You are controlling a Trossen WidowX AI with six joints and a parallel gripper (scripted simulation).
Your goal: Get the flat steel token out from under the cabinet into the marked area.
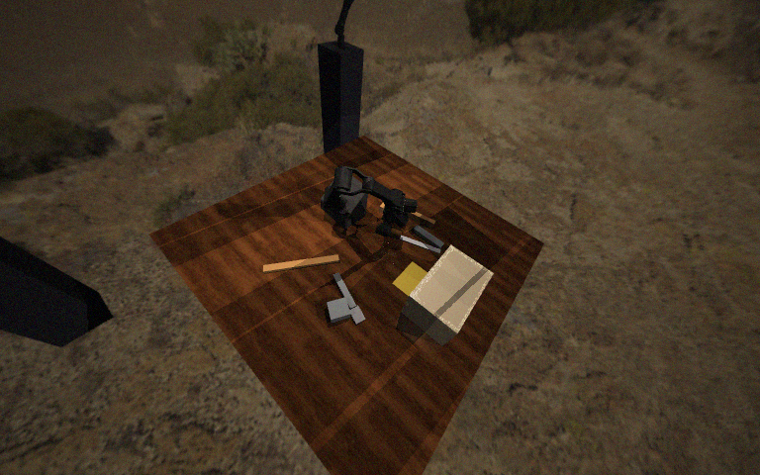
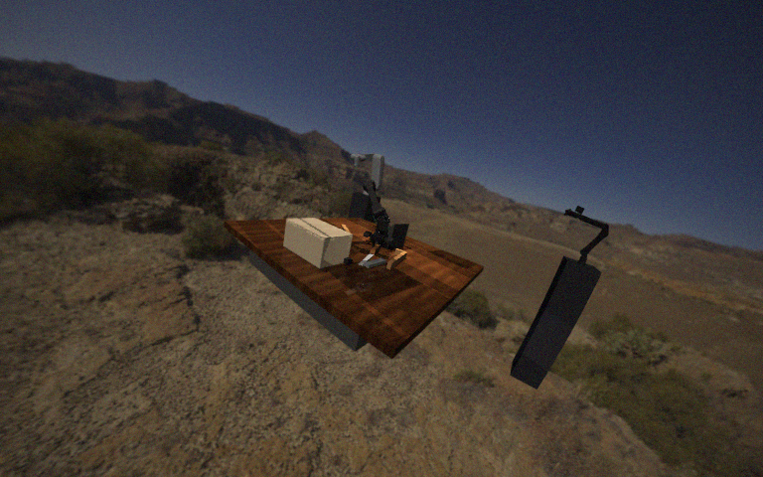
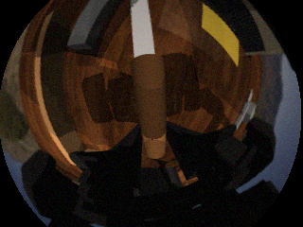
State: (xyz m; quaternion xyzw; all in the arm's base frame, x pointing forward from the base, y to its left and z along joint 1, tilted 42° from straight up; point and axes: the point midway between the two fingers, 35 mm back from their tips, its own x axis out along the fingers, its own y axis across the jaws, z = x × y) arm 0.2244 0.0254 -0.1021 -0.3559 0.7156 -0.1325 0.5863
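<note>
My gripper tip is 130 mm short of the grey scraper and 370 mm to the left of it. From my gripper tip the other things lie so: steel token (330 mm ahead, 150 mm to the right, 10 mm below); then wooden stick (130 mm behind, 390 mm to the right); then grey bar (170 mm ahead, 130 mm to the left).
</note>
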